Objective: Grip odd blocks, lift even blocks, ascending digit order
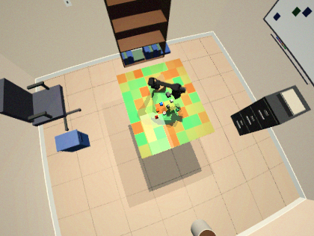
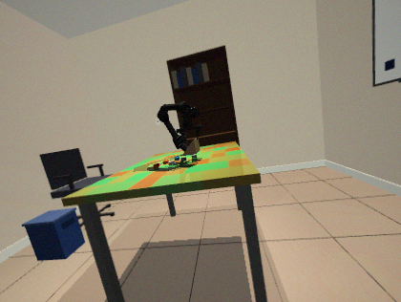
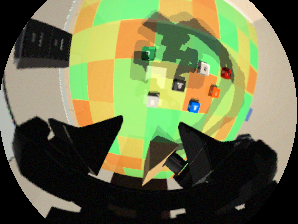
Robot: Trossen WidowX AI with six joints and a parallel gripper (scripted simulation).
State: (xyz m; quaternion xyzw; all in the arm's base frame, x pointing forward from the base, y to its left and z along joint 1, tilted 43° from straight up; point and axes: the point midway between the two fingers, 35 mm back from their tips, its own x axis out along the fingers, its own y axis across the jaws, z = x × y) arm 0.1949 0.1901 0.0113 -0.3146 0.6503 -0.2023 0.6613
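The green block lies 13 cm ahead of my gripper tip, 12 cm below it and 4 cm to the left of it. From my gripper tip the other things lie so: blue block (14 cm to the right, 12 cm below, 2 cm ahead); then black block (12 cm below, 6 cm to the right, 6 cm ahead); then grey block (12 cm below).
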